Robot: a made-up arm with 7 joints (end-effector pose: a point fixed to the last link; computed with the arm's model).
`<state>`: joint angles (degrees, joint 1 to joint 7).
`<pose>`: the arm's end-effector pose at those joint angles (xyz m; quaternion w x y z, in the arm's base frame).
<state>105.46 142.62 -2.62 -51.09 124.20 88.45 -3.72</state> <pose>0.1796 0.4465 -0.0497 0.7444 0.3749 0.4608 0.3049</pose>
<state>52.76 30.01 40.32 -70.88 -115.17 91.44 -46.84</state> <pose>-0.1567 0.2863 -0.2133 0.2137 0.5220 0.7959 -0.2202</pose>
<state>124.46 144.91 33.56 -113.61 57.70 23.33 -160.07</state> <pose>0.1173 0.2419 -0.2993 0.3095 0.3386 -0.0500 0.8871</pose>
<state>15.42 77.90 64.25 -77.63 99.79 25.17 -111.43</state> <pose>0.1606 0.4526 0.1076 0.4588 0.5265 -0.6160 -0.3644</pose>
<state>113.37 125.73 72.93 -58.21 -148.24 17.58 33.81</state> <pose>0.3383 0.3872 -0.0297 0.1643 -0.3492 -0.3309 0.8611</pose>
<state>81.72 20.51 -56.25 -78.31 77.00 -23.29 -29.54</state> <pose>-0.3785 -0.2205 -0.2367 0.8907 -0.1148 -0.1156 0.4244</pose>
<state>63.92 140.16 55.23 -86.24 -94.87 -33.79 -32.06</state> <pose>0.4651 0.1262 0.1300 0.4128 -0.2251 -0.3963 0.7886</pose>
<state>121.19 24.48 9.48 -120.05 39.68 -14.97 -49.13</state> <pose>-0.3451 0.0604 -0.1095 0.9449 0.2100 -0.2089 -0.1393</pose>
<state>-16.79 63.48 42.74 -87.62 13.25 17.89 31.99</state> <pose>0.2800 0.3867 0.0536 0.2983 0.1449 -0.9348 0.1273</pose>
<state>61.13 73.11 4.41 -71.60 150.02 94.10 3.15</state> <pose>-0.0748 0.3533 -0.1639 0.6083 -0.3998 0.1237 0.6744</pose>
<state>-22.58 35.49 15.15 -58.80 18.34 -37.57 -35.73</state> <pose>0.3919 0.2695 -0.2597 0.3306 0.3452 -0.8569 -0.1929</pose>
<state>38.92 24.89 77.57 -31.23 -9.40 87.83 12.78</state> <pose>-0.2898 0.1946 -0.3381 0.4749 0.2468 0.3577 0.7653</pose>
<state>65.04 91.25 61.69 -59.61 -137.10 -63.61 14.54</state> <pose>0.1274 0.4976 0.1313 0.5043 0.0219 0.4919 -0.7094</pose>
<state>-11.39 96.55 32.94 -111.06 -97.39 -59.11 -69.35</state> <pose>0.2223 0.1599 0.2585 0.4804 -0.4192 -0.5100 0.5774</pose>
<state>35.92 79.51 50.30 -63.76 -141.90 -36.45 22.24</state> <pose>0.1213 0.4823 0.0820 0.4844 0.3409 0.3646 -0.7185</pose>
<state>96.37 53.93 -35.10 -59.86 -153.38 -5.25 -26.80</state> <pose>-0.4287 0.1417 -0.1056 0.2219 0.5679 -0.0446 0.7914</pose>
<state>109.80 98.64 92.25 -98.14 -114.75 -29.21 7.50</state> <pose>0.2707 0.3262 0.0934 0.0236 0.2520 0.3537 -0.9004</pose>
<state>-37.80 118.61 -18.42 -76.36 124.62 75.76 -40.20</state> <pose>0.1970 0.3344 0.2248 0.8602 -0.0702 -0.4599 -0.2086</pose>
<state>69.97 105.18 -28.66 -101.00 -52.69 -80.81 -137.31</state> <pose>-0.0226 0.3278 -0.1402 0.5525 0.1639 0.5297 0.6223</pose>
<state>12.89 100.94 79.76 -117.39 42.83 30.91 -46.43</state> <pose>0.1549 0.2142 0.3374 0.1426 0.6092 -0.6201 -0.4733</pose>
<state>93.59 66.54 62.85 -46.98 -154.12 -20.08 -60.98</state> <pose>-0.1708 0.4696 0.0823 0.1114 0.4780 -0.6451 0.5856</pose>
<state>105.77 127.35 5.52 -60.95 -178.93 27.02 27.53</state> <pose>0.1112 0.4440 -0.1176 0.5352 0.2379 -0.2310 0.7769</pose>
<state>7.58 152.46 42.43 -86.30 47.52 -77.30 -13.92</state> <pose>0.3007 -0.0073 0.4382 0.3474 0.0440 0.5311 0.7716</pose>
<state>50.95 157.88 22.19 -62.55 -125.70 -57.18 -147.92</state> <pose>0.4625 0.1929 0.1748 0.6961 0.5896 -0.3925 -0.1175</pose>
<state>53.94 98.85 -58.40 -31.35 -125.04 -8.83 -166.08</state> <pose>-0.1228 0.5162 0.0292 0.8340 0.5012 0.2053 -0.1060</pose>
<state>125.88 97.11 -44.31 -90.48 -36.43 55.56 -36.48</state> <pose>-0.2795 0.3222 0.0934 0.1725 -0.4130 0.5674 -0.6912</pose>
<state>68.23 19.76 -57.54 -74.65 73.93 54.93 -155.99</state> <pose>-0.3459 -0.1705 -0.3143 0.3731 -0.7384 -0.2725 -0.4912</pose>
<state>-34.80 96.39 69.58 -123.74 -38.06 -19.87 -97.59</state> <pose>-0.0688 0.1423 0.3157 0.3378 -0.8775 -0.3303 -0.0824</pose>
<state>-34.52 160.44 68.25 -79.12 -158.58 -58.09 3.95</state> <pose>-0.1816 -0.1485 0.4731 0.1917 0.7939 0.5759 -0.0363</pose>
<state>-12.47 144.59 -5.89 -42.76 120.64 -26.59 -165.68</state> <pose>0.0930 0.3087 0.4790 0.1492 0.9329 0.1554 -0.2887</pose>
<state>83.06 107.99 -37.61 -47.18 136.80 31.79 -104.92</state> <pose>-0.1365 0.4955 0.0683 0.8856 0.0281 0.4070 -0.2219</pose>
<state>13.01 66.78 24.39 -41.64 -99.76 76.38 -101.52</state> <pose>0.1028 0.4642 -0.0938 0.2014 0.2189 0.9360 -0.1882</pose>
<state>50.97 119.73 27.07 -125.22 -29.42 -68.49 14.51</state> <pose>0.3168 0.1763 -0.0127 0.0706 -0.4195 -0.2291 -0.8755</pose>
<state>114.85 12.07 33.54 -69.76 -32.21 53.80 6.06</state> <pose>-0.4786 0.0045 0.0836 0.6258 0.4145 0.6520 0.1072</pose>
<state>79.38 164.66 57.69 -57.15 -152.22 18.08 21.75</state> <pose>0.5363 0.0615 0.0375 0.5495 -0.4711 -0.2977 0.6225</pose>
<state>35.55 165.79 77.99 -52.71 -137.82 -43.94 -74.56</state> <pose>0.3862 -0.0820 0.4323 0.3268 -0.2242 -0.8900 0.2253</pose>
